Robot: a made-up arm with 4 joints.
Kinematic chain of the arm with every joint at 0, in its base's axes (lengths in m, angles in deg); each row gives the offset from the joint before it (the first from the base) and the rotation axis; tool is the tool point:
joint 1: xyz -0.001 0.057 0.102 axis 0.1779 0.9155 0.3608
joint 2: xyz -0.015 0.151 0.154 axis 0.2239 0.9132 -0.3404
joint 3: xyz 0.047 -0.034 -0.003 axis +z
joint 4: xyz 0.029 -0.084 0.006 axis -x
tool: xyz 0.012 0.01 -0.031
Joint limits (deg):
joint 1: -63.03..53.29
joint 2: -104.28..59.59
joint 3: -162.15..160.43
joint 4: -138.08..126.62
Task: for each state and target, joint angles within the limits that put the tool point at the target. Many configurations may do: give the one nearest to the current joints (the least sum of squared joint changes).
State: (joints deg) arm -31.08 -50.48 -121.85 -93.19
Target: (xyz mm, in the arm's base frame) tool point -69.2 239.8 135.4
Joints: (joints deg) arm -63.03 -96.05 -150.68 -134.59
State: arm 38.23 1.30 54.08 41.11
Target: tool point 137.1 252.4 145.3
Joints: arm 51.33 -0.81 93.57 38.48
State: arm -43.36 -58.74 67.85 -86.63
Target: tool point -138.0 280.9 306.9
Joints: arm -42.39 -84.40 43.49 -122.59
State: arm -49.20 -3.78 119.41 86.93
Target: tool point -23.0 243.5 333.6
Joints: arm -63.03 -21.69 82.75 87.27
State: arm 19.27 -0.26 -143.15 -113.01
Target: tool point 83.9 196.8 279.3
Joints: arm 52.10 8.24 -161.54 -112.27
